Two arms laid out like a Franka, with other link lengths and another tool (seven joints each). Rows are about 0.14 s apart.
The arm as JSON. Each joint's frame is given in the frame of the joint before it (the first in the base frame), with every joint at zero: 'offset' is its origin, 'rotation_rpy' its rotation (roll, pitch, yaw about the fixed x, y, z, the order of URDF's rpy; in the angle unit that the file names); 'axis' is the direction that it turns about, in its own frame. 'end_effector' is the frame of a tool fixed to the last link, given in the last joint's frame.
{
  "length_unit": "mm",
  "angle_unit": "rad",
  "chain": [
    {
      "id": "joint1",
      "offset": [
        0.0,
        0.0,
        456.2
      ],
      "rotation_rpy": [
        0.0,
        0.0,
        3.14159
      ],
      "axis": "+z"
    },
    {
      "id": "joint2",
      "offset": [
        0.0,
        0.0,
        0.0
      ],
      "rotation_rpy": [
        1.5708,
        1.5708,
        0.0
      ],
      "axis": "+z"
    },
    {
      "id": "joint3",
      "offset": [
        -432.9,
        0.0,
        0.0
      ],
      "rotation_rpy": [
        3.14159,
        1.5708,
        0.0
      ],
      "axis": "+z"
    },
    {
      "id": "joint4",
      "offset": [
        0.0,
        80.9,
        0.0
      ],
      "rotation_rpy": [
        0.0,
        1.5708,
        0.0
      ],
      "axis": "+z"
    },
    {
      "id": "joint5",
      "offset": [
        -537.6,
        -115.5,
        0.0
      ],
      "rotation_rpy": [
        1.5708,
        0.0,
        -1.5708
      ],
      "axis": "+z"
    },
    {
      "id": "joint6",
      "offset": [
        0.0,
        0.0,
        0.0
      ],
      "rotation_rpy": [
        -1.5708,
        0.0,
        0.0
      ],
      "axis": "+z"
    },
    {
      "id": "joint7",
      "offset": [
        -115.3,
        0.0,
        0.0
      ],
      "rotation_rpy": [
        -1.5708,
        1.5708,
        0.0
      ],
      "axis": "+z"
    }
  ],
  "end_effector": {
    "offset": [
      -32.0,
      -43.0,
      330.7
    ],
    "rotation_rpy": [
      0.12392,
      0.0,
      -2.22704
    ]
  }
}
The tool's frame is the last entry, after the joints.
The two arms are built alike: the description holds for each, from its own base.
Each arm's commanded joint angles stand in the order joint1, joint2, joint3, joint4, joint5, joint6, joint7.
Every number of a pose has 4 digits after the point.
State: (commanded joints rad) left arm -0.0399 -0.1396 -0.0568 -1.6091 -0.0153 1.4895 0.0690; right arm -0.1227 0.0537 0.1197 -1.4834 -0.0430 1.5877 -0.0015
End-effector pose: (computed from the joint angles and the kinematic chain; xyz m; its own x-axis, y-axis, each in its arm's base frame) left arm 0.6135 -0.0956 0.7363 -0.8824 -0.4703 -0.0124 -0.4642 0.8745 -0.1405; right arm 0.7261 -0.0500 0.6927 -0.7932 -0.6087 -0.0180 -0.5959 0.7819 -0.1830
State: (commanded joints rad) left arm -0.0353 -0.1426 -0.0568 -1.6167 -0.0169 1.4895 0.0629; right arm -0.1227 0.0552 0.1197 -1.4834 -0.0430 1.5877 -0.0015
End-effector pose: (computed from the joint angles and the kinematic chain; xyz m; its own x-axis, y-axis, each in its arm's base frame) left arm 0.6120 -0.0935 0.7336 -0.8774 -0.4797 -0.0077 -0.4741 0.8694 -0.1392; right arm 0.7265 -0.0501 0.6916 -0.7932 -0.6087 -0.0169 -0.5962 0.7819 -0.1819
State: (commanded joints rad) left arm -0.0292 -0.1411 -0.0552 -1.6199 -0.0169 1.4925 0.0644; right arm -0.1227 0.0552 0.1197 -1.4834 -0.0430 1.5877 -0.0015
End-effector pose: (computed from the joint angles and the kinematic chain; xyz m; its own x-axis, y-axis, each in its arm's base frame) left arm 0.6135 -0.0887 0.7310 -0.8744 -0.4851 -0.0061 -0.4797 0.8664 -0.1385; right arm 0.7265 -0.0501 0.6916 -0.7932 -0.6087 -0.0169 -0.5962 0.7819 -0.1819
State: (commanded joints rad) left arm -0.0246 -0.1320 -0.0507 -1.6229 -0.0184 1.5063 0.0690; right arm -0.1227 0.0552 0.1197 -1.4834 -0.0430 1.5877 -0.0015
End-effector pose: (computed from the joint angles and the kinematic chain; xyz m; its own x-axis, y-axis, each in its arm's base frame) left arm 0.6207 -0.0836 0.7247 -0.8722 -0.4891 -0.0062 -0.4834 0.8639 -0.1416; right arm 0.7265 -0.0501 0.6916 -0.7932 -0.6087 -0.0169 -0.5962 0.7819 -0.1819
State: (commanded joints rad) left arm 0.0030 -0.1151 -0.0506 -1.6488 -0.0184 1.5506 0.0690; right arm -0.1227 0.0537 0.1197 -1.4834 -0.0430 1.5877 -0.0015
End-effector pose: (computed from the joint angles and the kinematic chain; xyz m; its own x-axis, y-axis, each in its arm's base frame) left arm 0.6369 -0.0667 0.7017 -0.8580 -0.5137 -0.0070 -0.5075 0.8497 -0.1432; right arm 0.7261 -0.0500 0.6927 -0.7932 -0.6087 -0.0180 -0.5959 0.7819 -0.1830
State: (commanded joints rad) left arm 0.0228 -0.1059 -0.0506 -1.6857 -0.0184 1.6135 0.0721; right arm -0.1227 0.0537 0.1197 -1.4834 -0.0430 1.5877 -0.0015
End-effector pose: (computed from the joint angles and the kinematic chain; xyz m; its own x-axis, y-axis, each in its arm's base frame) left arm 0.6533 -0.0540 0.6780 -0.8485 -0.5288 -0.0208 -0.5200 0.8404 -0.1527; right arm 0.7261 -0.0500 0.6927 -0.7932 -0.6087 -0.0180 -0.5959 0.7819 -0.1830
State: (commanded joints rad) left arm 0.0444 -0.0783 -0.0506 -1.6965 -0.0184 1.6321 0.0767; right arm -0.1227 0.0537 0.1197 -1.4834 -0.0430 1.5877 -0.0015
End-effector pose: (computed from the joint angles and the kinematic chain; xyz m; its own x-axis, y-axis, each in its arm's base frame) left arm 0.6636 -0.0394 0.6547 -0.8395 -0.5434 -0.0036 -0.5374 0.8311 -0.1431; right arm 0.7261 -0.0500 0.6927 -0.7932 -0.6087 -0.0180 -0.5959 0.7819 -0.1830
